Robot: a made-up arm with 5 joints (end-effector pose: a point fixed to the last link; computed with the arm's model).
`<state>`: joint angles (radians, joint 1 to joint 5).
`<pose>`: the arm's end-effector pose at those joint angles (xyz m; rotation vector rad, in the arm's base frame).
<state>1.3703 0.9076 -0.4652 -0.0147 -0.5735</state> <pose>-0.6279 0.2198 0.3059 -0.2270 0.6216 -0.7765</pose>
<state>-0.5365 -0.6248 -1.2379 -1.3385 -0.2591</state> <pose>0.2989 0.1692 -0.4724 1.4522 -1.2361 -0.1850</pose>
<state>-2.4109 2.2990 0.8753 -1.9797 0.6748</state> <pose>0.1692 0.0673 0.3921 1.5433 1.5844 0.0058</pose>
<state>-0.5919 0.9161 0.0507 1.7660 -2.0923</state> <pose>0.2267 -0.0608 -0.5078 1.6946 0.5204 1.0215</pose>
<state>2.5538 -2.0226 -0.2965 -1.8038 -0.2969</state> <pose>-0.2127 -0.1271 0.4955 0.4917 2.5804 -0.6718</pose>
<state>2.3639 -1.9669 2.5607 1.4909 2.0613</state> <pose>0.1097 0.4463 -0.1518 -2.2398 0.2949 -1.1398</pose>
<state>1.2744 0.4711 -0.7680 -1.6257 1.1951</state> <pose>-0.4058 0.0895 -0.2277 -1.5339 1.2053 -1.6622</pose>
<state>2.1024 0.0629 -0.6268 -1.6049 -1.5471</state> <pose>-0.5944 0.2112 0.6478 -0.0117 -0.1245 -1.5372</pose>
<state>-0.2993 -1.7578 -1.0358 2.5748 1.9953</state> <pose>0.4768 0.4109 -0.4586 -0.7054 1.8384 -0.1263</pose>
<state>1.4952 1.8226 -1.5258 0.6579 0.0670</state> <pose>-0.7829 0.0056 0.2280 -1.8055 0.5651 0.3779</pose>
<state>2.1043 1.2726 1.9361 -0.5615 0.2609</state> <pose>-0.0055 -0.0778 -0.0611 0.4338 -1.7631 0.9065</pose>
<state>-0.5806 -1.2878 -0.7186 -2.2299 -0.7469</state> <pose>0.1687 0.0622 -0.4263 1.6711 -0.6410 -0.5173</pose>
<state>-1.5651 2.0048 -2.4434 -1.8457 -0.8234</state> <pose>0.4743 -0.3823 0.0768 0.3041 1.4067 0.0533</pose>
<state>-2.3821 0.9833 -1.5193 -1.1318 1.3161</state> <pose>0.0933 -0.0654 0.7047 -2.4312 1.0756 1.5589</pose>
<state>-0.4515 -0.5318 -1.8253 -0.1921 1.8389</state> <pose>0.6093 0.4871 -0.3018 -0.4542 -1.6014 -1.4353</pose>
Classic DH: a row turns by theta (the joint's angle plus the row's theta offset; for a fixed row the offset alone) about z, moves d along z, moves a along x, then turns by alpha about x. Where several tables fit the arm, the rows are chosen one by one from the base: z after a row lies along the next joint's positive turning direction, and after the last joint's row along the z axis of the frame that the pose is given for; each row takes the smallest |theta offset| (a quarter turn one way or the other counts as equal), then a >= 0, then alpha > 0; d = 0 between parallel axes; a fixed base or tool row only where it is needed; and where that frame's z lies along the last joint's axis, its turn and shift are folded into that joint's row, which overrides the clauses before.
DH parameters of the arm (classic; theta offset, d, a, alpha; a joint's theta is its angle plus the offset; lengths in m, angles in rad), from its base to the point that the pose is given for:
base (fixed): 0 0.1201 0 -1.5708
joint 1: 0 0.0749 0.007 -1.5708
joint 2: 0 0.3083 0.0921 1.5708
joint 3: 0 -0.0687 -0.2892 1.5708
joint 4: 1.5708 -0.252 0.0088 -1.5708
joint 5: 0 0.1878 0.018 1.5708
tool (fixed): -1.5708 0.2145 0 0

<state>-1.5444 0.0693 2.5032 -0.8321 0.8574</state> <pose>0.0475 0.2508 0.3815 -1.0859 1.2092 -0.2985</pose>
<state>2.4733 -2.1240 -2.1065 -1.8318 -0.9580</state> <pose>-0.1062 0.3263 0.7842 -0.5761 -0.4622 2.4265</pose>
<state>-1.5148 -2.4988 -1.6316 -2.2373 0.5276</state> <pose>0.3648 0.1803 -0.0294 0.1563 -0.3995 0.7798</pose>
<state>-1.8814 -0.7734 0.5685 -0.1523 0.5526</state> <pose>0.2150 -0.0898 -0.1234 -1.1486 -1.3469 -0.2112</pose>
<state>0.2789 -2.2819 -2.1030 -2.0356 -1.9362</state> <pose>-0.6101 0.3725 -0.2037 -1.9535 -0.7126 1.2179</pose>
